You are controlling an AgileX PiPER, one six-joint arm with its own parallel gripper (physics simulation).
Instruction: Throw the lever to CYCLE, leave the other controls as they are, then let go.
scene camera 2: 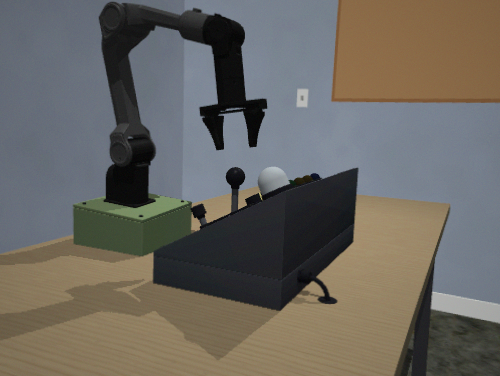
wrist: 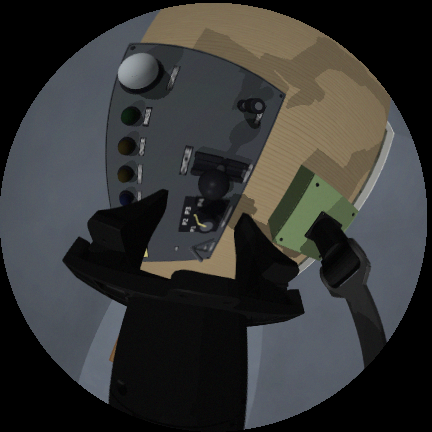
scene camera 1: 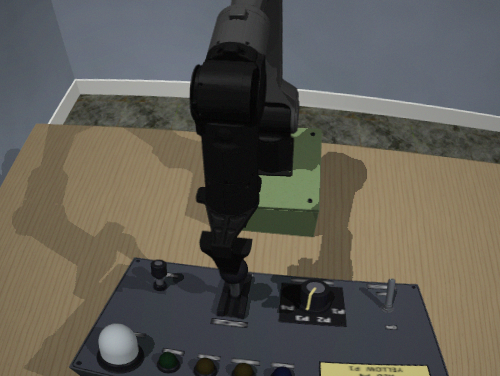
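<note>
The lever, with a black ball knob (scene camera 1: 235, 271) (scene camera 2: 235, 177) (wrist: 214, 184) on a grey stem, rises from a slotted black guide (scene camera 1: 232, 306) on the dark control panel (scene camera 1: 175, 315) (scene camera 2: 225, 255) (wrist: 170, 120). In scene camera 2 its stem stands about vertical above the sloping face, so it leans towards the CYCLE side relative to that face. The CYCLE label plate (scene camera 1: 229, 323) (wrist: 186, 160) lies at one end of the guide. My gripper (scene camera 2: 236, 148) (wrist: 203, 209) is open and empty above the ball, its fingertips clear of it. In scene camera 1 the arm partly hides the lever.
A rotary selector (scene camera 1: 316, 295) (wrist: 204, 225) and a toggle switch (scene camera 1: 390, 295) stand on one side of the lever, a small black-capped control (scene camera 1: 159, 270) (scene camera 2: 199, 211) (wrist: 256, 106) on the other. A white dome (scene camera 1: 118, 344) (scene camera 2: 273, 181) (wrist: 139, 71) and several coloured lamps line the panel's higher side.
</note>
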